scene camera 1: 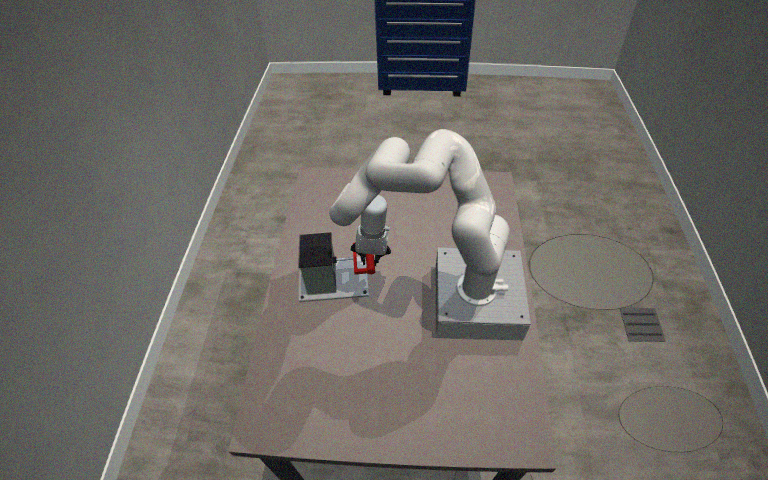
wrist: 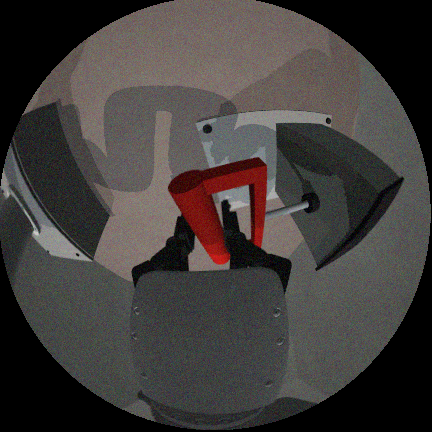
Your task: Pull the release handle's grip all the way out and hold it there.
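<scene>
The red release handle [scene camera 1: 356, 263] [wrist: 258, 200] is a frame with a thick round grip [wrist: 197, 212] on the side away from the dark housing [scene camera 1: 318, 266] [wrist: 325, 200]. A bare length of metal rod [wrist: 287, 210] shows between the handle and the black collar on the housing. My gripper [scene camera 1: 369, 260] [wrist: 207, 210] is shut on the grip, with one finger inside the red frame and the other on the outer side. The handle stands over the light base plate [scene camera 1: 345, 291] [wrist: 265, 118]. In the scene view the fingers are small and partly hide the grip.
The housing stands on the left part of the base plate, on the brown table [scene camera 1: 396, 447]. The robot's grey mounting block [scene camera 1: 482, 331] stands on the right of the table. A blue drawer cabinet [scene camera 1: 424, 50] stands at the back wall.
</scene>
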